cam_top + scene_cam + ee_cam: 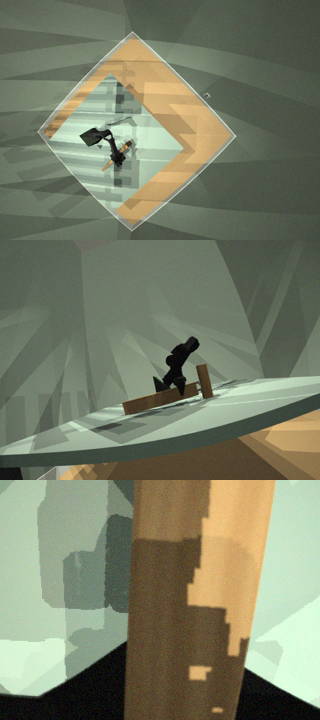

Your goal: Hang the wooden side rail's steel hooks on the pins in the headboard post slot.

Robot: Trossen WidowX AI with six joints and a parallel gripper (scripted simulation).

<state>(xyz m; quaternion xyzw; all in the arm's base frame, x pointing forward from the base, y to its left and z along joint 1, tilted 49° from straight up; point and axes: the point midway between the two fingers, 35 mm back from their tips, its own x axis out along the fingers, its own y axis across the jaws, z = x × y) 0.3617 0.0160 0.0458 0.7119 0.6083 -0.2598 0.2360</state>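
Right now my gripper tip is 10 mm short of the headboard post, 130 mm to the right of it and 40 mm below it.
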